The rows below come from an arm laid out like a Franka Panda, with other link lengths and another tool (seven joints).
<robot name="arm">
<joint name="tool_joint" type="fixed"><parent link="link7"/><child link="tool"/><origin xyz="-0.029 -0.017 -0.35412" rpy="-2.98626 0 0.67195"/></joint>
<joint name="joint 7" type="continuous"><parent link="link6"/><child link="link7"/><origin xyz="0.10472 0 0" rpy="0 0 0"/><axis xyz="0 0 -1"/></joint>
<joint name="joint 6" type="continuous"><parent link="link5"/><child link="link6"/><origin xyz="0 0 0" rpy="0 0 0"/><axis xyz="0 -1 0"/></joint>
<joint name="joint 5" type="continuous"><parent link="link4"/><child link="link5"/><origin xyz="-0.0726 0 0.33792" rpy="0 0 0"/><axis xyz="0 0 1"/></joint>
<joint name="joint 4" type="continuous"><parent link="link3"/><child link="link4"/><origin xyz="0.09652 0 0" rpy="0 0 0"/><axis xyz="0 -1 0"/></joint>
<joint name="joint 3" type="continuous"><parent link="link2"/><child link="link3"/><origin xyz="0 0 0.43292" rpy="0 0 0"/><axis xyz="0 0 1"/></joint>
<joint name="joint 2" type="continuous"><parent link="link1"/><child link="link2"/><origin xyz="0 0 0" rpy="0 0 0"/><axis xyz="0 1 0"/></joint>
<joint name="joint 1" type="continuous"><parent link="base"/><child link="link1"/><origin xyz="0 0 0.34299" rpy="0 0 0"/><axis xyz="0 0 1"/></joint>
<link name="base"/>
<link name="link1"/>
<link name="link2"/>
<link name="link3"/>
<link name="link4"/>
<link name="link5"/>
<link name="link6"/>
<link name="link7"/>
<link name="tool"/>
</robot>
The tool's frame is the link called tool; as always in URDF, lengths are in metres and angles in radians. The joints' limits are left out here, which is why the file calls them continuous.
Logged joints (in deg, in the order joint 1, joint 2, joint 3, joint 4, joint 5, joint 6, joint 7), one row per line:
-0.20 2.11 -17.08 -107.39 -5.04 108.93 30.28
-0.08 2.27 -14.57 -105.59 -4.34 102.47 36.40
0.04 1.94 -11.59 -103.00 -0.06 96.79 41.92
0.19 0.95 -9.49 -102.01 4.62 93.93 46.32
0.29 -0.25 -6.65 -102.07 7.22 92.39 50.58
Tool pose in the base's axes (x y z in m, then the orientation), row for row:
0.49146 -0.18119 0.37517 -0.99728 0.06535 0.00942 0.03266
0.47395 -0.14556 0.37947 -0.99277 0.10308 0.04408 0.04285
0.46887 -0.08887 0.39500 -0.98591 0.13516 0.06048 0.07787
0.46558 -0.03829 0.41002 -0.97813 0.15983 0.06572 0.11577
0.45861 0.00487 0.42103 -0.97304 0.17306 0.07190 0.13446
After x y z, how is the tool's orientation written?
As a quaternion, x y z w.
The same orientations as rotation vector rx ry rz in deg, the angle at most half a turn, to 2 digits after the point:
-175.87 11.52 1.66
-173.98 18.06 7.72
-169.17 23.19 10.38
-164.16 26.82 11.03
-161.58 28.74 11.94

